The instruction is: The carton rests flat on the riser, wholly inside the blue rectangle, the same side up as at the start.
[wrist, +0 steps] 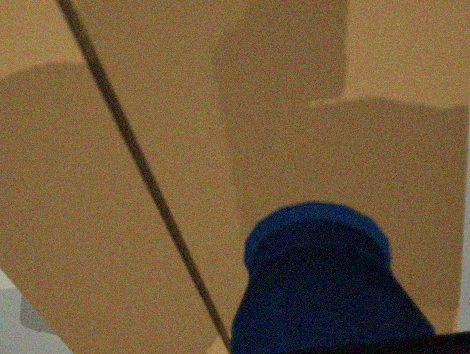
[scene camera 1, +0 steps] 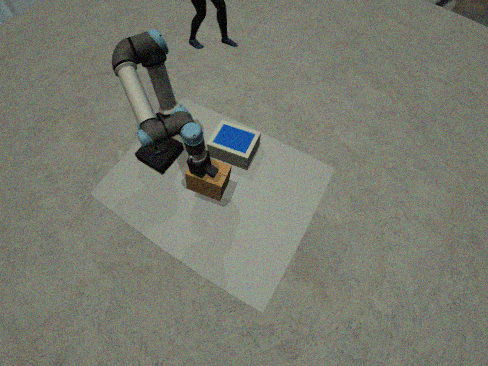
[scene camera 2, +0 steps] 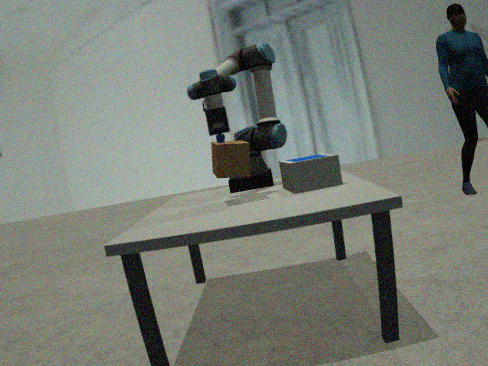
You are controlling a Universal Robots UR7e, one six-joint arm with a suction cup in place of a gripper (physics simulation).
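Places are measured from the arm's base along level axes (x ahead, y left, z up), in centimetres.
Where they show: hand, its tool point: (wrist: 294, 233); arm's base, origin of its link: (scene camera 1: 157, 145) (scene camera 2: 253, 173).
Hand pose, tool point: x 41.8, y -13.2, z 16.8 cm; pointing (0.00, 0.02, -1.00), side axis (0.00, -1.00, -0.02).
Note:
Each offset is from my tool point to the top centre of the thing. Level surfaces: height alone.
The orange-brown carton @[dx +1.2, dy +2.3, dz +2.1 cm] (scene camera 1: 204, 187) (scene camera 2: 231, 161) (wrist: 75, 225) hangs level from the suction cup, raised above the table, with its shadow below it. My gripper (scene camera 2: 220, 138) (wrist: 317, 230), a blue suction cup, is pressed on the carton's top face; in scene camera 1 the cup is hidden by the black tool body. A dark seam runs across the top face in the wrist view. The grey riser @[dx -0.5, dy +33.7, dz -11.4 cm] (scene camera 1: 227, 157) (scene camera 2: 312, 175) stands apart from the carton, on the right in scene camera 2. The blue rectangle @[dx -0.5, dy +33.7, dz -11.4 cm] (scene camera 1: 234, 138) (scene camera 2: 307, 158) lies on its top, with a pale border around it.
The pale table @[dz -23.4 cm] (scene camera 1: 280, 200) (scene camera 2: 360, 192) carries the riser and the arm's black base (scene camera 2: 250, 181). The base is behind the carton in scene camera 2. A person (scene camera 1: 222, 20) (scene camera 2: 462, 65) stands on the floor beyond the table.

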